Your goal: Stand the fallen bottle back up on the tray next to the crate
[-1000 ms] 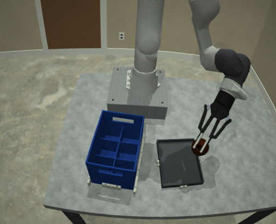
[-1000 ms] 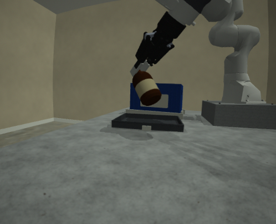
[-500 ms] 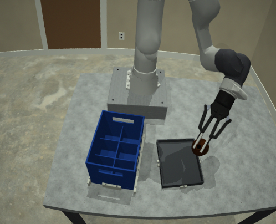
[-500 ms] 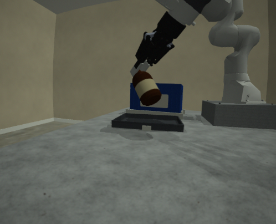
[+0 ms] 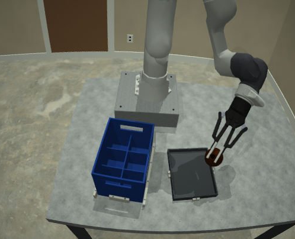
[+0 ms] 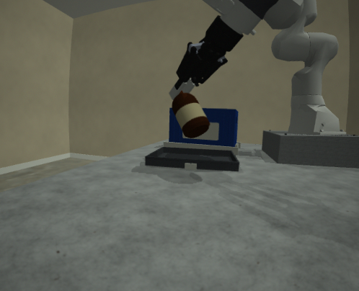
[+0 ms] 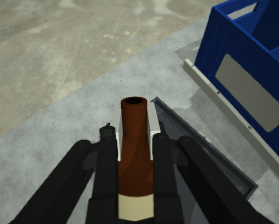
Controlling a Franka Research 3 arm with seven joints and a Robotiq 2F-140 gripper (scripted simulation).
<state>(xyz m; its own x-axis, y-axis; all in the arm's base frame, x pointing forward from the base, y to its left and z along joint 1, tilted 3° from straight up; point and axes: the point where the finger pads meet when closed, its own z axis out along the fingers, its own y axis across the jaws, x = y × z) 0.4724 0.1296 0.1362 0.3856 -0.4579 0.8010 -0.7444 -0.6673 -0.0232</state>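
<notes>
Right now my hand is 5 cm above the brown bottle, 1 cm to the right of it and 1 cm past it. Also, from my hand: blue crate 31 cm to the right, 13 cm below, 10 cm behind; dark grey tray 20 cm below, 4 cm to the right, 4 cm behind.
</notes>
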